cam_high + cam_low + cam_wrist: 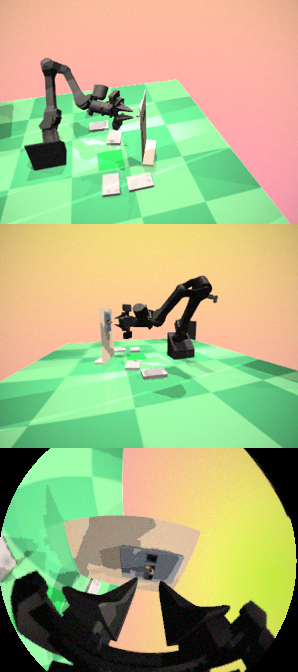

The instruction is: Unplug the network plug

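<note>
The network plug is 30 mm ahead of my gripper tip and 20 mm to the right of it. The rest, counted from my gripper tip: upright panel: 50 mm ahead, 20 mm to the right, 90 mm below; then green marked square: 130 mm behind, 10 mm to the right, 230 mm below.
</note>
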